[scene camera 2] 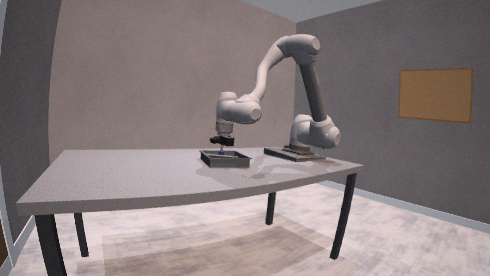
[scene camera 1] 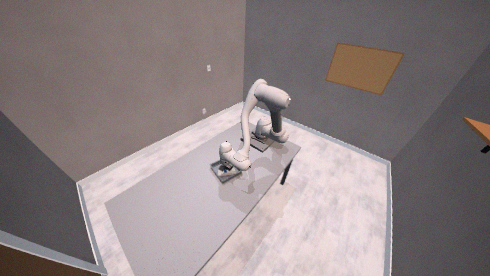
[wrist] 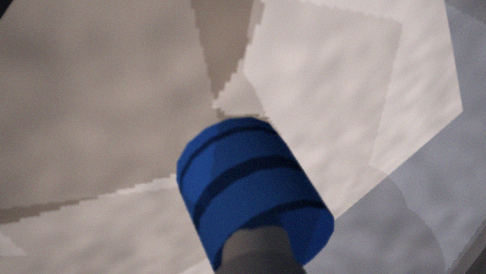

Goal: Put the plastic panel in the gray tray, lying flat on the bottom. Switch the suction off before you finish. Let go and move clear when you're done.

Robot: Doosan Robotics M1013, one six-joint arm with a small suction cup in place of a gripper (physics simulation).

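Places are measured from the arm's base along level axes (x ahead, y left, z up), in centimetres.
Where they show: hand, tool point: [scene camera 1: 225, 171] [wrist: 249, 166]; arm's base, link origin: [scene camera 2: 298, 152] [scene camera 1: 260, 137].
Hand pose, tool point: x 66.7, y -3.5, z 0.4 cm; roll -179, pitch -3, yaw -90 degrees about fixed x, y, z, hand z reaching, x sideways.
Things, the pixels of their centre, and the offset from my tool point. Level surfaces: height alone.
- plastic panel, body centre: [wrist: 212, 195] [scene camera 2: 223, 158] [scene camera 1: 226, 171] dx -1.0, dy +1.1, dz -0.2 cm
- gray tray, body centre: [wrist: 301, 239] [scene camera 2: 223, 158] [scene camera 1: 225, 168] dx -3.4, dy -1.9, dz -0.8 cm
- long gray table, surface height: dz -3.3 cm
The plastic panel [scene camera 1: 221, 173] [scene camera 2: 230, 156] [wrist: 325, 65] is a pale, straight-edged sheet inside the gray tray [scene camera 1: 234, 177] [scene camera 2: 232, 163] [wrist: 425, 170]. Strong shadows cross its face in the wrist view, and a strip of tray floor shows past its right corner. My blue suction cup [scene camera 1: 225, 171] [scene camera 2: 221, 153] [wrist: 250, 170] is down inside the tray with its lip against the panel's upper face, and no gap shows between them. The lip itself is hidden by the cup body. Whether the whole panel rests flat on the tray bottom cannot be told; the tray's walls hide its underside.
The tray's walls stand close around the cup. The tray stands on the long gray table [scene camera 1: 165, 210] [scene camera 2: 125, 175]. The arm's base plate [scene camera 1: 261, 146] [scene camera 2: 295, 155] is to the right of the tray in the second scene view. A tan board [scene camera 1: 365, 68] [scene camera 2: 435, 95] hangs on the wall.
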